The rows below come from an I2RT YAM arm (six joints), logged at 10 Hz.
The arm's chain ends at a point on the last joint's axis. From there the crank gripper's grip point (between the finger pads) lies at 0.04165 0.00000 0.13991 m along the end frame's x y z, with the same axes.
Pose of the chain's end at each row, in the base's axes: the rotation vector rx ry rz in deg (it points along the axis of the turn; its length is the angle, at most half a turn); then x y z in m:
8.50 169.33 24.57 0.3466 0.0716 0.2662
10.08 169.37 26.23 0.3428 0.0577 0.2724
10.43 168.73 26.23 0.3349 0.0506 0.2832
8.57 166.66 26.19 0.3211 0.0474 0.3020
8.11 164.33 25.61 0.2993 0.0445 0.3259
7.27 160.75 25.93 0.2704 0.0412 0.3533
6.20 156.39 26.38 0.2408 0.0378 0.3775
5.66 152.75 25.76 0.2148 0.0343 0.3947
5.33 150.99 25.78 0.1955 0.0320 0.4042
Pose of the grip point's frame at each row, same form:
8.50 169.33 24.57 0.3285 0.1150 0.1280
10.08 169.37 26.23 0.3243 0.1042 0.1353
10.43 168.73 26.23 0.3181 0.0973 0.1459
8.57 166.66 26.19 0.3091 0.0938 0.1641
8.11 164.33 25.61 0.2933 0.0902 0.1874
7.27 160.75 25.93 0.2730 0.0878 0.2150
6.20 156.39 26.38 0.2539 0.0857 0.2402
5.66 152.75 25.76 0.2370 0.0816 0.2584
5.33 150.99 25.78 0.2219 0.0796 0.2687

